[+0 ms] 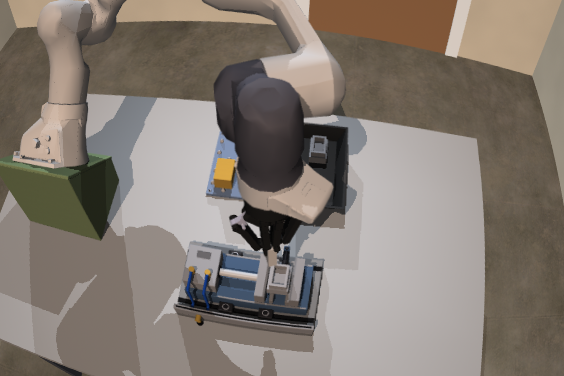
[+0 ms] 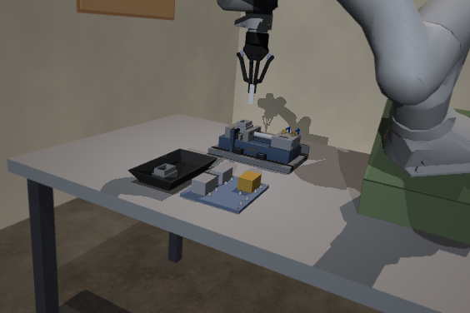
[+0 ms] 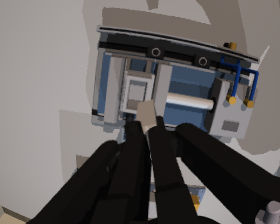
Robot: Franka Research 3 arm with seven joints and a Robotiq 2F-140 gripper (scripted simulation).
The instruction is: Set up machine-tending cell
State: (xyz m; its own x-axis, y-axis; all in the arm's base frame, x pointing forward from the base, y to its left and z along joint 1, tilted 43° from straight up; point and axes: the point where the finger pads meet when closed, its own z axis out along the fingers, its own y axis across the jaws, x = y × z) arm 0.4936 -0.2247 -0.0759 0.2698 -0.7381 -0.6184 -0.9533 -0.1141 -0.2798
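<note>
Right now the blue vise is 5 cm behind my hand, 1 cm to the left of it and 18 cm below it. Round my hand: brass blank 11 cm behind, 30 cm to the left, 19 cm below; then aluminium blank 2 cm behind, 29 cm to the left, 19 cm below.
</note>
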